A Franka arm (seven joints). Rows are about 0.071 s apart.
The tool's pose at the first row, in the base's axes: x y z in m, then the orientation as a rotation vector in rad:
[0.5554 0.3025 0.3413 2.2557 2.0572 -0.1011]
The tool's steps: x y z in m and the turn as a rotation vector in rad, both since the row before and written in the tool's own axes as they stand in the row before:
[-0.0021 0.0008 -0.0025 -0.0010 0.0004 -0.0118]
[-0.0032 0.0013 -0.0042 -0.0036 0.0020 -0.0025]
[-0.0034 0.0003 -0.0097 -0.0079 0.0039 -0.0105]
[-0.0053 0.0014 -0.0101 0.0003 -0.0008 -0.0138]
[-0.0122 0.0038 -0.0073 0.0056 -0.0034 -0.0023]
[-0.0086 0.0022 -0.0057 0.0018 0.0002 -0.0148]
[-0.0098 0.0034 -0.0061 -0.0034 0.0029 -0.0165]
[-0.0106 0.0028 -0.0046 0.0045 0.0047 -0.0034]
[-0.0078 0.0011 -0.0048 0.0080 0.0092 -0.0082]
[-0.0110 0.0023 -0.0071 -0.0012 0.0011 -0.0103]
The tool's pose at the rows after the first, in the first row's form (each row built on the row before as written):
[0.5560 0.3006 0.3440 2.2434 2.0705 -0.1004]
[0.5570 0.2978 0.3485 2.2398 2.0728 -0.0946]
[0.5569 0.2954 0.3585 2.2266 2.0834 -0.0827]
[0.5577 0.2911 0.3691 2.2122 2.0987 -0.0849]
[0.5607 0.2795 0.3777 2.2112 2.1019 -0.0947]
[0.5624 0.2715 0.3843 2.1970 2.1194 -0.0974]
[0.5653 0.2623 0.3915 2.1794 2.1379 -0.0917]
[0.5678 0.2522 0.3972 2.1807 2.1460 -0.0918]
[0.5687 0.2449 0.4028 2.1811 2.1633 -0.0912]
[0.5709 0.2346 0.4109 2.1701 2.1748 -0.0892]

